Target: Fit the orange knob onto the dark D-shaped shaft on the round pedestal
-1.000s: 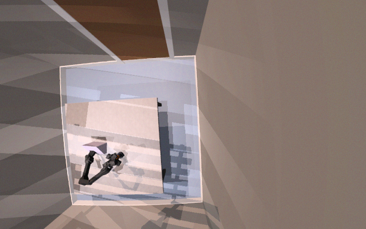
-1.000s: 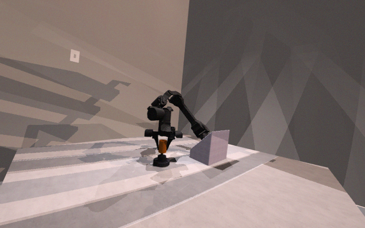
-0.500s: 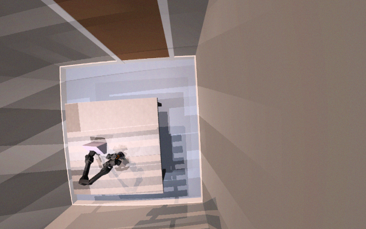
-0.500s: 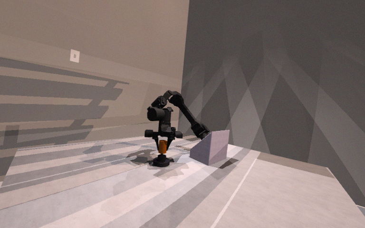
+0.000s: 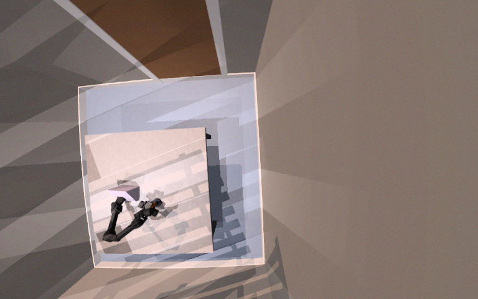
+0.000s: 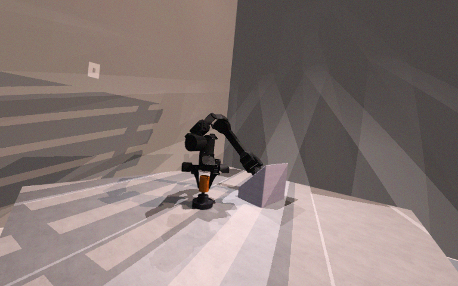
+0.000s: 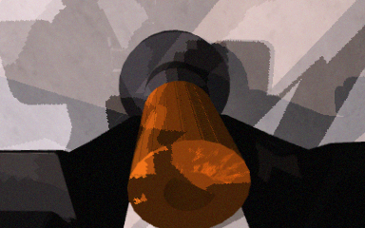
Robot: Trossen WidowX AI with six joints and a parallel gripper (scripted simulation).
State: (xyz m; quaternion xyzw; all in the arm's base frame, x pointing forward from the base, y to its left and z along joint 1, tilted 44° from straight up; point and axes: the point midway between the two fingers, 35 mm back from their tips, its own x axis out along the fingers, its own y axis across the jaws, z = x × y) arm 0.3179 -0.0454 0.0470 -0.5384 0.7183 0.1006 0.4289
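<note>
The orange knob lies 2 cm above my gripper tip. Also, from my gripper tip: dark round pedestal 4 cm below.
</note>
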